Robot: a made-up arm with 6 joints.
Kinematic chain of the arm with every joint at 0, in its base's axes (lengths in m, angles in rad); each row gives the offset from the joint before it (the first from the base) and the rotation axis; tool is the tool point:
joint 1: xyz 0 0 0.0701 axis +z
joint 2: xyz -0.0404 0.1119 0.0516 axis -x
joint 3: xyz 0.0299 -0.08 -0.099 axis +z
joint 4: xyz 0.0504 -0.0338 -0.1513 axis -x
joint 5: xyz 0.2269 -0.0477 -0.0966 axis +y
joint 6: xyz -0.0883 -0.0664 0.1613 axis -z
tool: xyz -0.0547 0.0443 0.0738
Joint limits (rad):
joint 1: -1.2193..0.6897
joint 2: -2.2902..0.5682
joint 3: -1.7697..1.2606
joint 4: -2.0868..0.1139
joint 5: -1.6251..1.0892
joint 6: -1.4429..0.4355
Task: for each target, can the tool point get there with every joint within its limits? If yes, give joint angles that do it. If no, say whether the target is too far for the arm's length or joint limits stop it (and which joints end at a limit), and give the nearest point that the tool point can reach.
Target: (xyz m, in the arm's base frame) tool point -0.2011 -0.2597 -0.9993
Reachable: no: too far | nearest point -0.1370 -0.1067 -0.5298 | short by 0.498 m
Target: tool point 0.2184 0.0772 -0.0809
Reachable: yes | joints 0.2746 -0.3135 0.6175 -0.5138 0.1396 -0.5138
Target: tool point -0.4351 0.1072 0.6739
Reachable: no: joint limits stop it (at a limit: joint 1, joint 2, joint 5) | nearest point -0.3435 0.1893 0.4672 | short by 0.241 m
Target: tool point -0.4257 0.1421 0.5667
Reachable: no: joint limits stop it (at a limit: joint 1, joint 2, joint 5) | nearest point -0.3641 0.1885 0.4566 | short by 0.134 m
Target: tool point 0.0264 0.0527 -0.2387
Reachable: yes | joints -0.9378 -0.3369 -0.2004 -0.1941 -0.8680 -0.0950
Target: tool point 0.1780 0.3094 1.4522
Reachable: no: too far | nearest point 0.1594 0.2770 0.6491 | short by 0.804 m
